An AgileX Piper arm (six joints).
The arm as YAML. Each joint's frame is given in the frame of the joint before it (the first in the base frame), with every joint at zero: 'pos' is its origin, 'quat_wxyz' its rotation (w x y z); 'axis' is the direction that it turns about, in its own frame. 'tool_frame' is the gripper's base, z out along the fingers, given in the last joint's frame.
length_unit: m
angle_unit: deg
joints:
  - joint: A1
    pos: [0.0, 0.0, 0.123]
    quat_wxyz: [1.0, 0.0, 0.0, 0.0]
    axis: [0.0, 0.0, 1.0]
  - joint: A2
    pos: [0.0, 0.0, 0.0]
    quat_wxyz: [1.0, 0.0, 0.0, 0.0]
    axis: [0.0, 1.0, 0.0]
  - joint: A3
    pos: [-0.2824, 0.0, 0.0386]
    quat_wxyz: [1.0, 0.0, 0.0, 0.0]
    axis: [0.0, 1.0, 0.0]
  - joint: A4
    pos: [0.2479, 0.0, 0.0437]
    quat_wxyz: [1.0, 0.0, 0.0, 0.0]
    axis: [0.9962, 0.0, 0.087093]
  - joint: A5
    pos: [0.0, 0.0, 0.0]
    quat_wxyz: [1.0, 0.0, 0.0, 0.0]
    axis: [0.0, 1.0, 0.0]
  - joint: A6
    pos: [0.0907, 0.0, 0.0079]
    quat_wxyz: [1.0, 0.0, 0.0, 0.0]
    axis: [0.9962, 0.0, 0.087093]
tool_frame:
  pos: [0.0, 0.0, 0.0]
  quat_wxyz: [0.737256, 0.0, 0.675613, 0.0]
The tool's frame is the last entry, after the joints.
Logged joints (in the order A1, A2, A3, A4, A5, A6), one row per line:
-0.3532, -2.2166, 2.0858, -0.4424, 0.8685, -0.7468
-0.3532, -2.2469, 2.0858, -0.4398, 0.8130, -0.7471
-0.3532, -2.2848, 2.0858, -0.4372, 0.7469, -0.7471
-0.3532, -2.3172, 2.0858, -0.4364, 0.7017, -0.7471
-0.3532, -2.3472, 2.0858, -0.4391, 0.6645, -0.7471
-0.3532, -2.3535, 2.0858, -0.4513, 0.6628, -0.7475
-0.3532, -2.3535, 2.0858, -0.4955, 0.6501, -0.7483
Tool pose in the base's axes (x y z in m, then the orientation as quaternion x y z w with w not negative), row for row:
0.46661, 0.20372, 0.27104, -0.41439, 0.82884, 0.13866, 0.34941
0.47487, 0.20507, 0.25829, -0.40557, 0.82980, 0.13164, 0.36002
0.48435, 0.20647, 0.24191, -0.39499, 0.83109, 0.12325, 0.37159
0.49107, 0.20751, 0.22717, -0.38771, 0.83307, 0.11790, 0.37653
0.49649, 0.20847, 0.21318, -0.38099, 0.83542, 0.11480, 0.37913
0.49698, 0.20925, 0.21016, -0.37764, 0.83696, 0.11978, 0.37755
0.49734, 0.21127, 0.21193, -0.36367, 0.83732, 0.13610, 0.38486
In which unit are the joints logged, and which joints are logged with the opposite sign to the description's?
The joints are logged in radians. Opposite sign: A1, A2, A3, A4.
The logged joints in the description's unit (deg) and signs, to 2 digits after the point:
20.24, 127.00, -119.51, 25.35, 49.76, -42.79
20.24, 128.74, -119.51, 25.20, 46.58, -42.81
20.24, 130.91, -119.51, 25.05, 42.79, -42.81
20.24, 132.77, -119.51, 25.00, 40.20, -42.81
20.24, 134.48, -119.51, 25.16, 38.07, -42.81
20.24, 134.85, -119.51, 25.86, 37.98, -42.83
20.24, 134.85, -119.51, 28.39, 37.25, -42.87

